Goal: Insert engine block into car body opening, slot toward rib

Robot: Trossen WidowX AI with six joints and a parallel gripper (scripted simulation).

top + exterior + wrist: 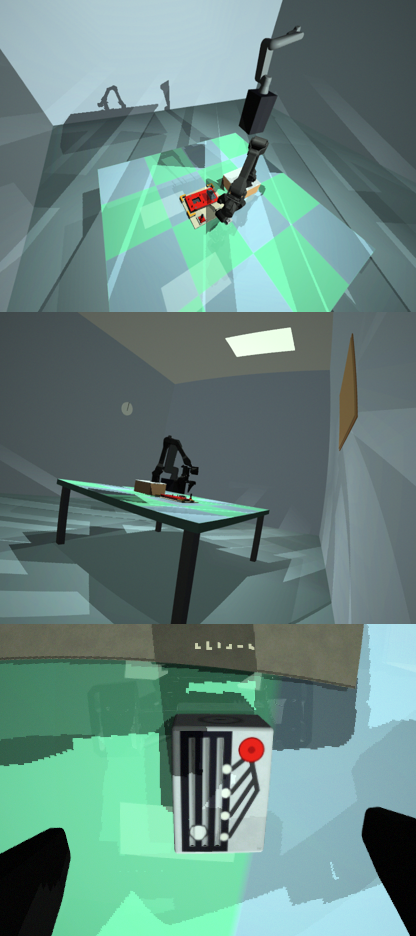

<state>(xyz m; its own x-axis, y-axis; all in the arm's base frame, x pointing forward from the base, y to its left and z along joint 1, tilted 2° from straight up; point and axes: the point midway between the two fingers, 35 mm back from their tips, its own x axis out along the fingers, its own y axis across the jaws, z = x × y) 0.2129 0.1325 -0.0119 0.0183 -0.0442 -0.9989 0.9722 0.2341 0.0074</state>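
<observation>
The engine block is 5 cm below my gripper tip. From my gripper tip the other things lie so: beige board: 16 cm to the right, 9 cm ahead, 5 cm below.
</observation>
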